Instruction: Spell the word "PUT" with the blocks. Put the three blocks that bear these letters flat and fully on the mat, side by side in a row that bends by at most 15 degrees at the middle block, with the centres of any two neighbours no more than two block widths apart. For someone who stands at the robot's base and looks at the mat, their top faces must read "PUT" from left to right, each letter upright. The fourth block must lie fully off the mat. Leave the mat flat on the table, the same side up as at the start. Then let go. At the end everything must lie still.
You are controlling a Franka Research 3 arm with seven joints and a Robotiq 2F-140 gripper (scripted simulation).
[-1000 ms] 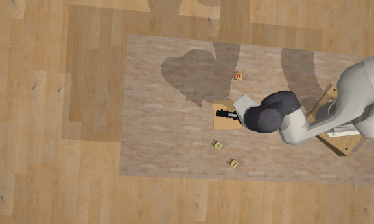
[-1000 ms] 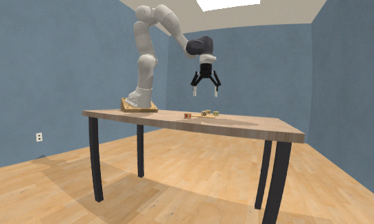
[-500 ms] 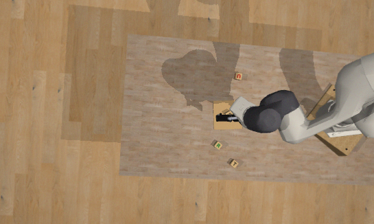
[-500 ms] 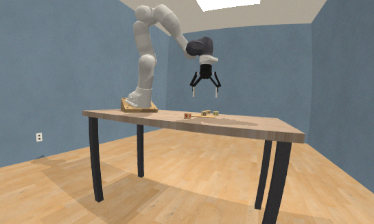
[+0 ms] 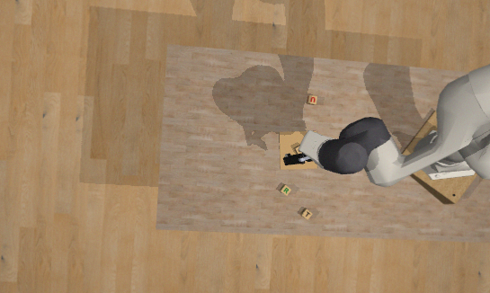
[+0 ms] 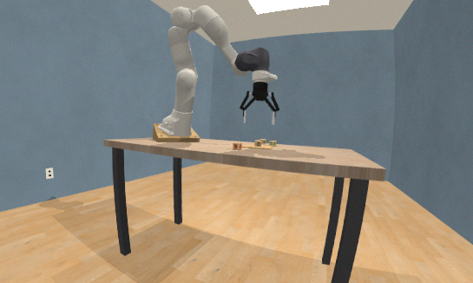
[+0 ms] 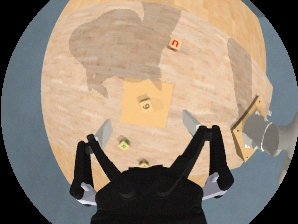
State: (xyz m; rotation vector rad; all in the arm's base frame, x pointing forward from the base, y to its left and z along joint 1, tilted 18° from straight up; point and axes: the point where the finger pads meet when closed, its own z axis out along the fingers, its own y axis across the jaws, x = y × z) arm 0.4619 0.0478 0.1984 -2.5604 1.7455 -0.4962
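Right now the block marked 6 is 110 mm below my hand. From my hand the other things lie so: green P block: 40 mm ahead, 150 mm to the left, 110 mm below; then red U block: 30 mm behind, 190 mm to the right, 110 mm below; then tan mat: 130 mm below.
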